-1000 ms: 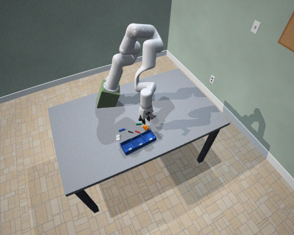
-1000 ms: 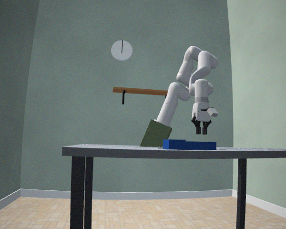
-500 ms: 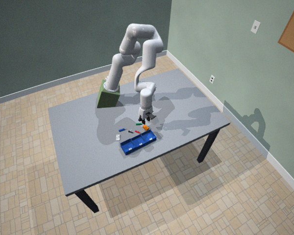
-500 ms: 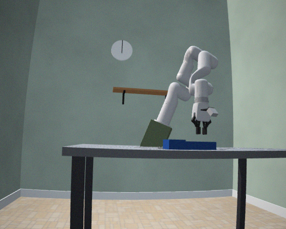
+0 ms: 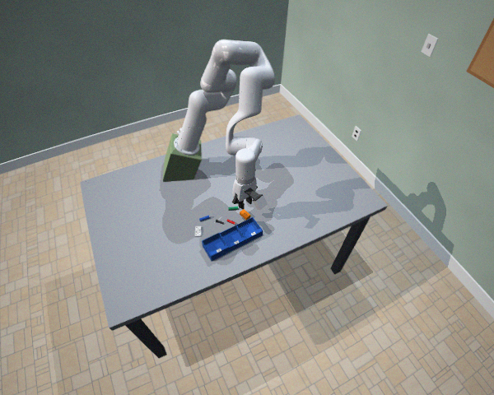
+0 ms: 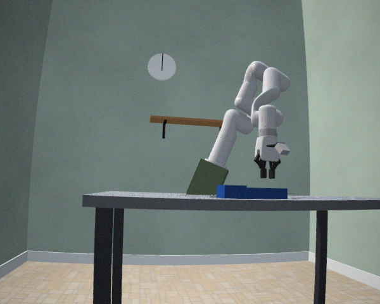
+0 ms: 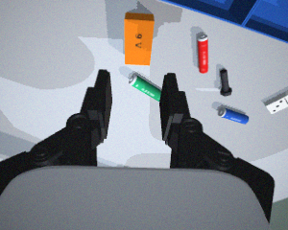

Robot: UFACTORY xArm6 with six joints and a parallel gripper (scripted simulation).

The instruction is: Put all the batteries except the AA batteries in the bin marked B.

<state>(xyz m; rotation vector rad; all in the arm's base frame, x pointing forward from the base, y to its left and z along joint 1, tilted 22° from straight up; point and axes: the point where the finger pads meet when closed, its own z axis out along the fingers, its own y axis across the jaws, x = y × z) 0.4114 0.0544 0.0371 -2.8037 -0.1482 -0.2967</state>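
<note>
My gripper is now 1 cm past the orange 9 V battery and 9 cm above it. Round my hand: green battery (6 cm behind, 2 cm to the right, 9 cm below); then red battery (7 cm to the right, 9 cm below); then black bolt (4 cm behind, 12 cm to the right, 9 cm below).
</note>
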